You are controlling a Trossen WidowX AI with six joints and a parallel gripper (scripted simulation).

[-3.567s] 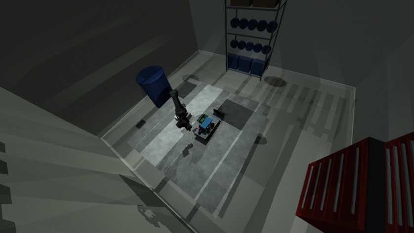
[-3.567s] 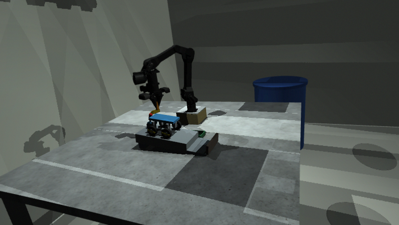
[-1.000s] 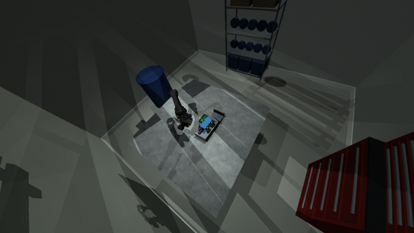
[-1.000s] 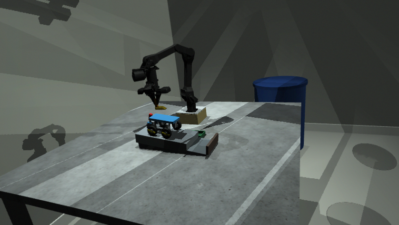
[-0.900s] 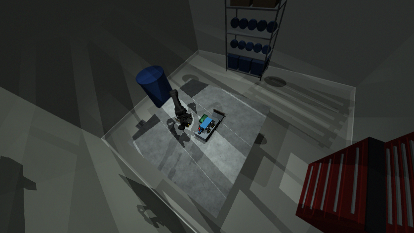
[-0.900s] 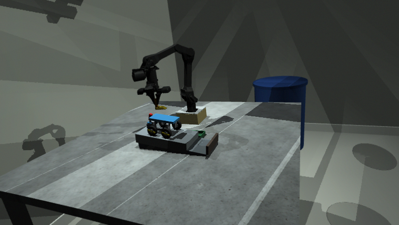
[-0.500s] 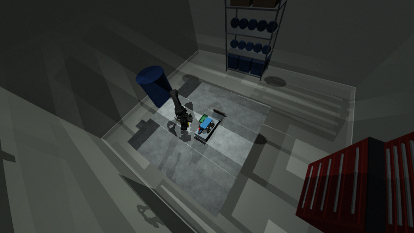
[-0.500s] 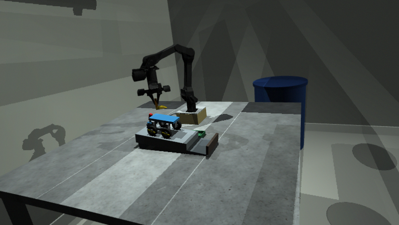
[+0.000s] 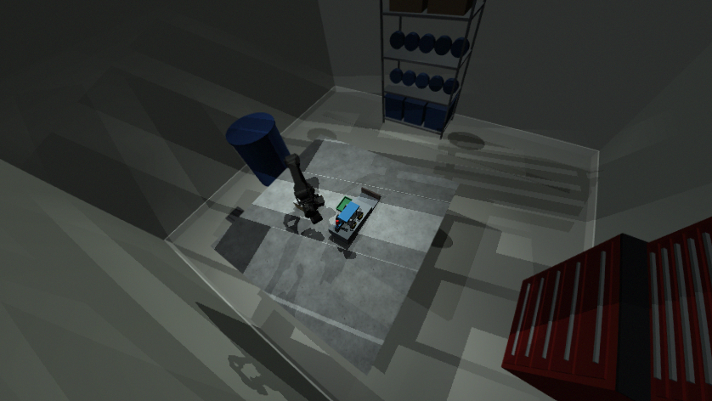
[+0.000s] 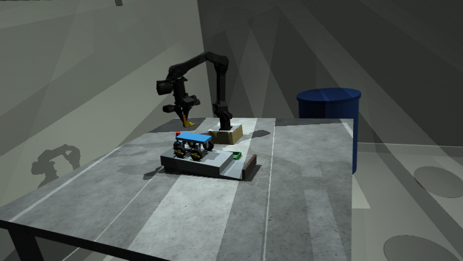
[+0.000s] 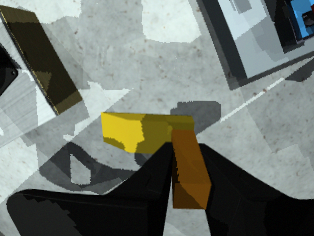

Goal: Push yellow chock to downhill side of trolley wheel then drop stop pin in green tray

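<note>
My gripper tip is now 17 cm short of the trolley, 11 cm to the right of it and 6 cm above it. From my gripper tip the other things lie so: green tray (6 cm ahead, 23 cm to the left, 18 cm below); then yellow chock (2 cm behind, 1 cm to the left, 1 cm below); then red-headed stop pin (14 cm ahead, 1 cm to the left, 5 cm below).
</note>
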